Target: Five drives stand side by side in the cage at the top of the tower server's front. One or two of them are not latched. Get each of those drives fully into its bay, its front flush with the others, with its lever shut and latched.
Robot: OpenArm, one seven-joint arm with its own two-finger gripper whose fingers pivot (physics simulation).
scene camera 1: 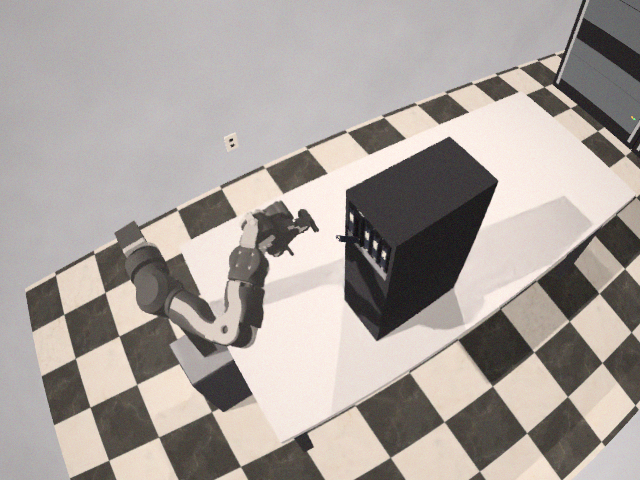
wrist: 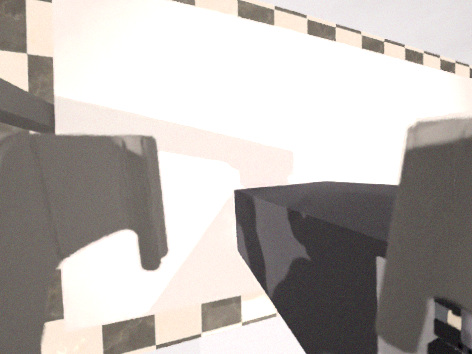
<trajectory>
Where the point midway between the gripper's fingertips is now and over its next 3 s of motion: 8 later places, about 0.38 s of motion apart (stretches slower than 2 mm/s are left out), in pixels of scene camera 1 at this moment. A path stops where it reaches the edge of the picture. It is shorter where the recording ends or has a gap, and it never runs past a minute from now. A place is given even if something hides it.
The gripper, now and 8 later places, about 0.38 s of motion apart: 300, 234; 298, 224; 297, 205; 290, 199; 293, 187; 299, 186; 302, 191; 302, 189; 301, 191
</trajectory>
